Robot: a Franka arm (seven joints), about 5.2 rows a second.
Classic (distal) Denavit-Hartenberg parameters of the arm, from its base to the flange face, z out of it. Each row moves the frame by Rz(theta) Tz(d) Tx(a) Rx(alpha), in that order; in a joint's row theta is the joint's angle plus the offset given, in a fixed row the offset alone. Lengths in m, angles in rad.
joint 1: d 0.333  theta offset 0  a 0  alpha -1.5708
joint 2: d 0  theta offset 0  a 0  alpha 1.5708
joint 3: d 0.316  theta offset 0  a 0.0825  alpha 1.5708
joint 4: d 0  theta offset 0  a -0.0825  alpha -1.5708
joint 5: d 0.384  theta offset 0  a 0  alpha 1.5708
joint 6: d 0  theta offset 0  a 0.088  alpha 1.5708
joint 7: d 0.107  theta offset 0  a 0  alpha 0
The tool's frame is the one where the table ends.
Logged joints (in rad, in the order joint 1, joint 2, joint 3, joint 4, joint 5, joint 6, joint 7), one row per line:
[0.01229 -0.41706 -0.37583 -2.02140 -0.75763 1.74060 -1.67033]
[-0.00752 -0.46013 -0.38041 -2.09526 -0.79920 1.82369 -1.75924]
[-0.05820 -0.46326 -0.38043 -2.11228 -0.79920 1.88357 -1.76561]
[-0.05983 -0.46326 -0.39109 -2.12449 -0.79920 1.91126 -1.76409]
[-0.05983 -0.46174 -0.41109 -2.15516 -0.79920 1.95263 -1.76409]
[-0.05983 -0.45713 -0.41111 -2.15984 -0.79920 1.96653 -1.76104]
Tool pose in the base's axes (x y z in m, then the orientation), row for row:
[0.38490 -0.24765 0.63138 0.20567 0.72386 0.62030 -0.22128]
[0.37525 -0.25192 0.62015 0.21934 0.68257 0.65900 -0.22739]
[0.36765 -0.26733 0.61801 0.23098 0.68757 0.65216 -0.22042]
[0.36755 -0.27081 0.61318 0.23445 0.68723 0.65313 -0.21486]
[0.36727 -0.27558 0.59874 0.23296 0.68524 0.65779 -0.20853]
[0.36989 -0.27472 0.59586 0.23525 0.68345 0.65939 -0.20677]
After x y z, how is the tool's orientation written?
As a quaternion, w x y z.
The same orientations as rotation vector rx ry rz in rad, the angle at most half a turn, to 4 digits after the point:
[2.0173 1.7287 -0.6167]
[1.8885 1.8232 -0.6291]
[1.8907 1.7933 -0.6061]
[1.8863 1.7927 -0.5897]
[1.8823 1.8069 -0.5728]
[1.8751 1.8091 -0.5673]

